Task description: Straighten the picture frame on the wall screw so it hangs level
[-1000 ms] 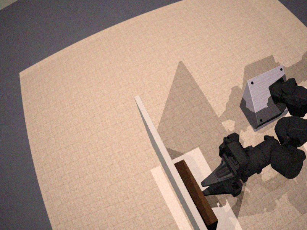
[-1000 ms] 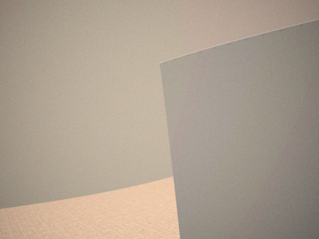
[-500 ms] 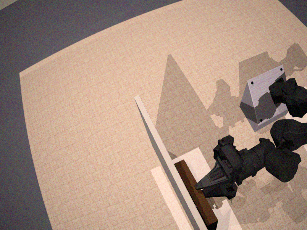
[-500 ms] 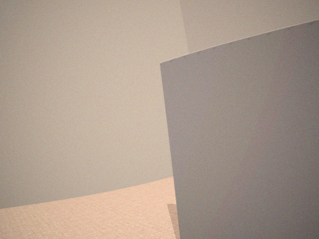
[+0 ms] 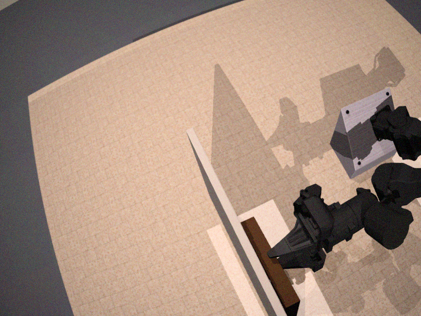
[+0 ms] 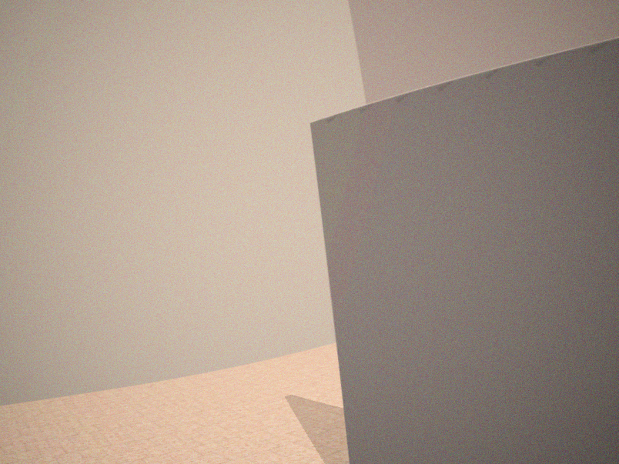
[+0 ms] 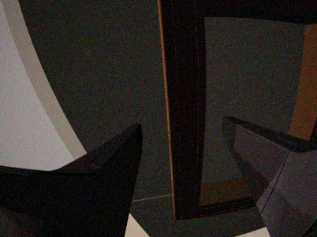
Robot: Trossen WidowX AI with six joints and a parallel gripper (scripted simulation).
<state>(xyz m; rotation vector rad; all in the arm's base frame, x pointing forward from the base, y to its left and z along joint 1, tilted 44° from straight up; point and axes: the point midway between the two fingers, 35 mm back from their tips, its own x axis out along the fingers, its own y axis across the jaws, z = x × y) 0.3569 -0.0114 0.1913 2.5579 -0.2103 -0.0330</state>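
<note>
Right now my gripper tip is 5 cm above the brown wooden picture frame, 1 cm to the right of it and 1 cm short of it. The rest, counted from my gripper tip: wall panel (6 cm below, 2 cm ahead, 1 cm to the left).
</note>
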